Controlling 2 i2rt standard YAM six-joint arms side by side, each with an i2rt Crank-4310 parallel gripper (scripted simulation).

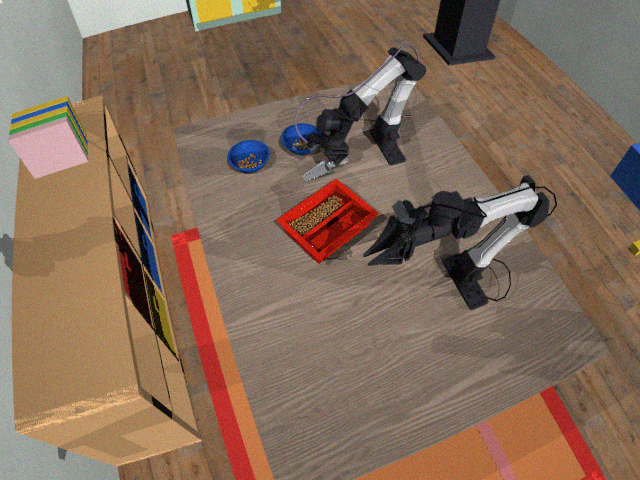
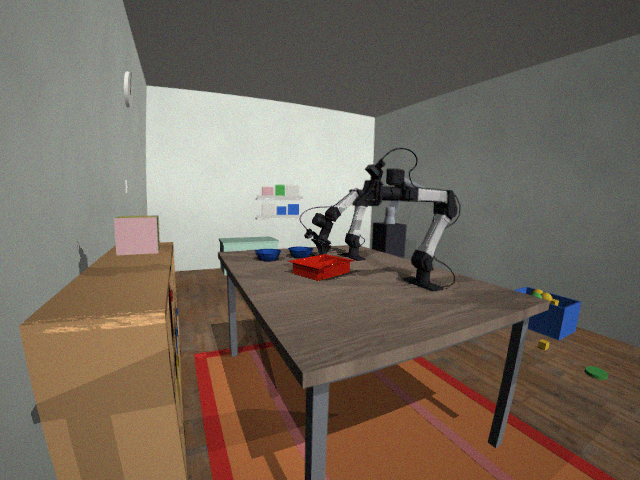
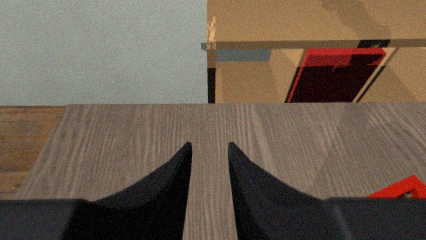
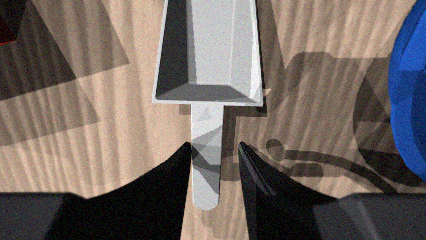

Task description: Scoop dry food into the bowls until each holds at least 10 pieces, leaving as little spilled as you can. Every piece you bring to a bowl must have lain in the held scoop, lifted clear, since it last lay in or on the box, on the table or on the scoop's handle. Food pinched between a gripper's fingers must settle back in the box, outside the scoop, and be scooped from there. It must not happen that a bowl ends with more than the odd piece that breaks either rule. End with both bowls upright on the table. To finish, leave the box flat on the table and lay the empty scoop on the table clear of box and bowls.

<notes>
I see my left gripper (image 1: 365, 259), my right gripper (image 4: 214, 145) and a red box (image 1: 333, 232).
The red box also shows in image 2 (image 2: 324, 264). My left gripper is seen too in image 3 (image 3: 210, 145).
</notes>
